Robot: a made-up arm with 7 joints.
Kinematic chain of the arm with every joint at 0, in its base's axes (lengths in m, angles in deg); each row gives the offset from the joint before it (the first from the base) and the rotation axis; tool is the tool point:
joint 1: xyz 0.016 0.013 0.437 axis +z
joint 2: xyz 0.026 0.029 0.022 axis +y
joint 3: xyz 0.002 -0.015 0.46 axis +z
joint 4: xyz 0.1 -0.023 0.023 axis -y
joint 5: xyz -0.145 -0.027 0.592 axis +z
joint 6: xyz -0.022 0 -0.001 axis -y
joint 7: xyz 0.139 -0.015 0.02 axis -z
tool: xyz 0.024 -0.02 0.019
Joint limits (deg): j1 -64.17..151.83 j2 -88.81..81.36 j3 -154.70..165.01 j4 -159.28..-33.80 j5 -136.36..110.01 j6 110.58..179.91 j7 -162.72..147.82
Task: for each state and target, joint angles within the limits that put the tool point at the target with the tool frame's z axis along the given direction. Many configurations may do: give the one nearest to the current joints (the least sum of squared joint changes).
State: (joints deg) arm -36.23 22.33 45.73 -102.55 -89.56 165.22 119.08
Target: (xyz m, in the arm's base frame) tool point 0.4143 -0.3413 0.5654 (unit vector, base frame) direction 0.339 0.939 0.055
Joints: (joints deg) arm -64.17 -21.16 15.38 -155.34 -106.52 116.75 123.97
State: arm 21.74 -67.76 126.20 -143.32 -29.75 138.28 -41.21
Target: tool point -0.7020 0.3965 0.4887 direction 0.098 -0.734 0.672
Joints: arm 26.79 -45.48 114.00 -129.88 -29.94 179.70 -41.41
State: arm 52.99 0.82 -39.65 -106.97 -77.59 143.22 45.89
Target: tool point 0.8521 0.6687 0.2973 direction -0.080 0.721 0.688
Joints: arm 48.02 46.46 -11.81 -99.64 -32.93 114.07 41.17
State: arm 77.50 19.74 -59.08 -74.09 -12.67 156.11 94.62
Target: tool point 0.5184 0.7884 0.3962 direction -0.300 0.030 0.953
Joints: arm 81.64 41.06 -25.01 -115.68 -0.66 160.46 96.52
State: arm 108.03 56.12 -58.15 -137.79 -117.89 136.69 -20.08
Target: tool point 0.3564 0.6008 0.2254 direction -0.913 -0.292 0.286
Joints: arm 102.91 48.12 -53.15 -119.70 -133.78 150.16 -20.17
